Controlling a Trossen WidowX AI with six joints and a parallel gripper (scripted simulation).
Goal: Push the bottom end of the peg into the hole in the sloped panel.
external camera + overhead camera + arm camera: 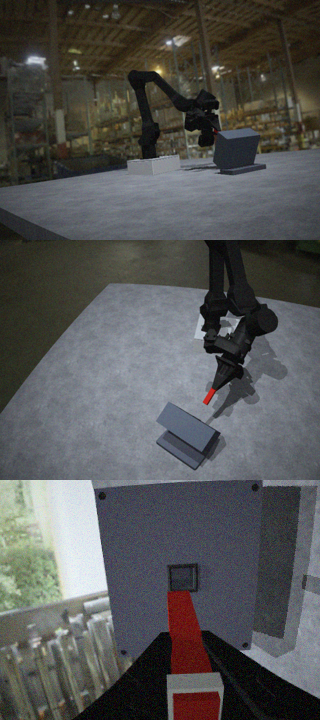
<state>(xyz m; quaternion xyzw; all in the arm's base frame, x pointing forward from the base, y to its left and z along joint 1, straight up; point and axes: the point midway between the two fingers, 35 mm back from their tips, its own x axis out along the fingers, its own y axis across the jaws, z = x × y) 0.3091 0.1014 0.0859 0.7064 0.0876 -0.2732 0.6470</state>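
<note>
My gripper tip is 9 cm short of the grey sloped panel, 6 cm above it and 3 cm to the left of it. From my gripper tip the other things lie so: red square peg: 1 cm behind, 1 cm above; then dark base plate: 13 cm below, 11 cm ahead, 3 cm to the right.
</note>
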